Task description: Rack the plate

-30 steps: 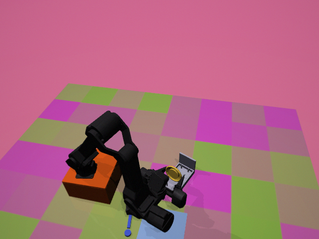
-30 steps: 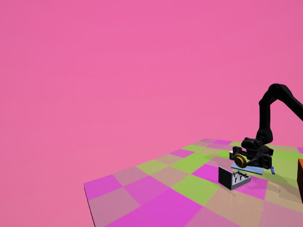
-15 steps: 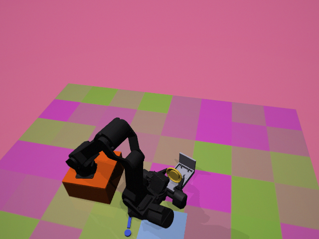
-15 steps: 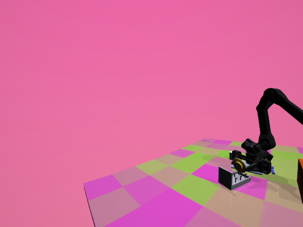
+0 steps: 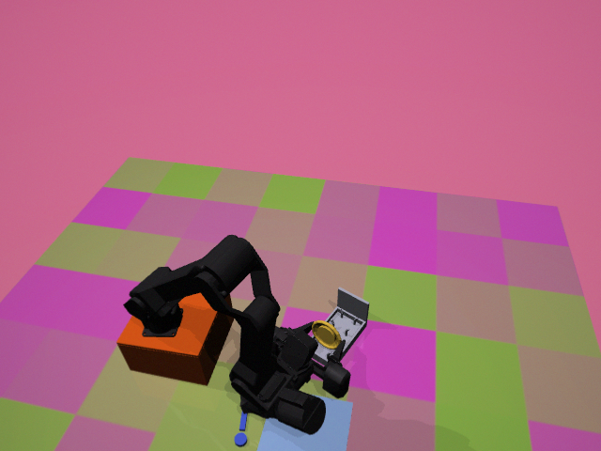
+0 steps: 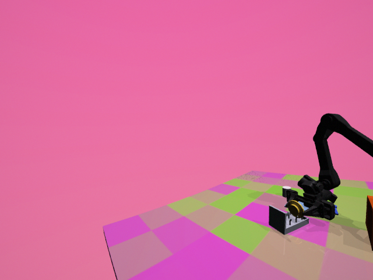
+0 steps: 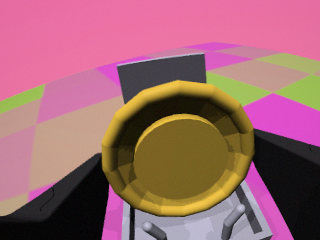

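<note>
Right now my gripper tip is 1 cm to the left of the yellow plate. Round my gripper tip: light blue mat 17 cm to the right, 5 cm below, 4 cm behind; grey dish rack 3 cm below, 2 cm to the left, 1 cm ahead; blue spoon 18 cm to the right, 15 cm behind, 5 cm below.
</note>
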